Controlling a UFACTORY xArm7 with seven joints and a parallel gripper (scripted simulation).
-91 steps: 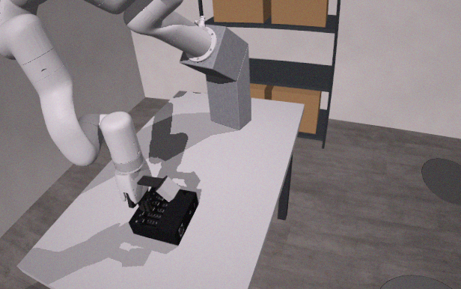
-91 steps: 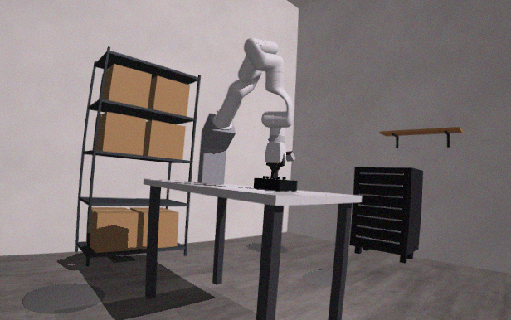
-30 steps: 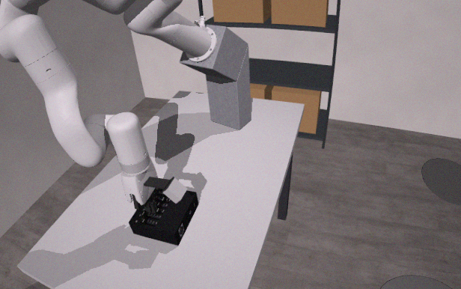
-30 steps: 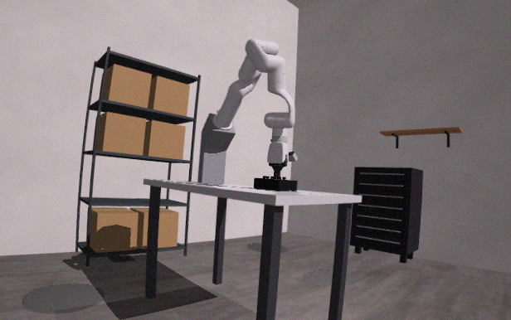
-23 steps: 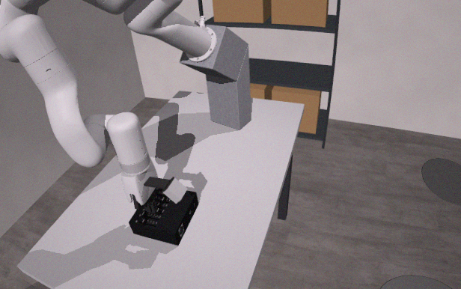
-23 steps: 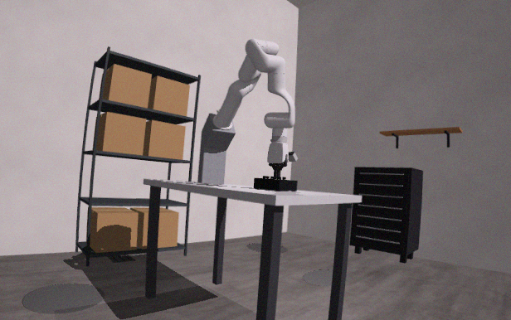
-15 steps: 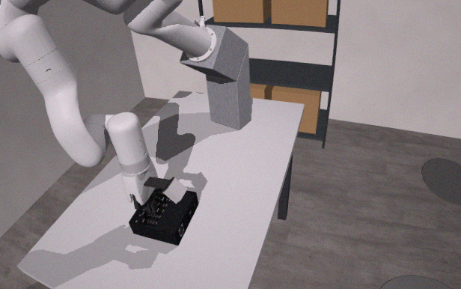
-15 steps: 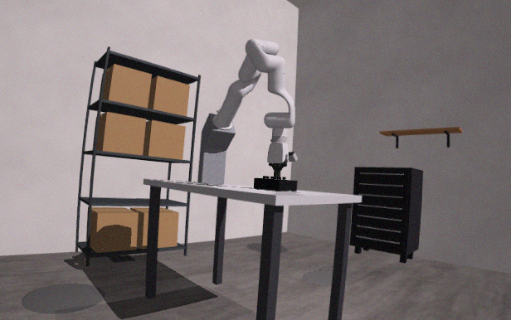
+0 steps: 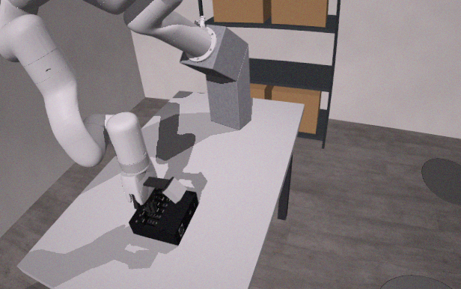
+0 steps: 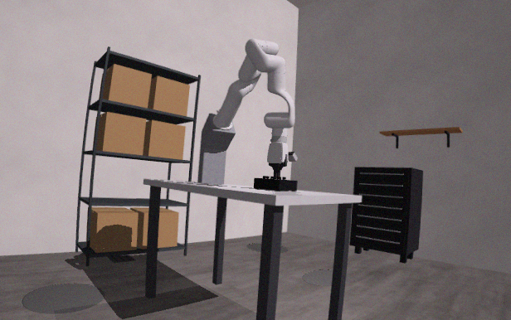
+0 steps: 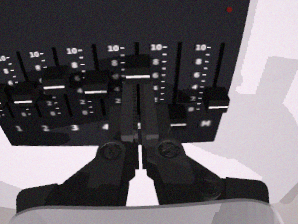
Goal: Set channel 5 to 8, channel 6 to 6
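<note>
Right now the channel 6 fader cap is 2 cm to the right of my hand, 2 cm below it and 2 cm ahead of it. Also, from my hand: channel 5 fader cap: 2 cm to the left, 2 cm below; then master fader cap: 5 cm ahead, 2 cm below.
</note>
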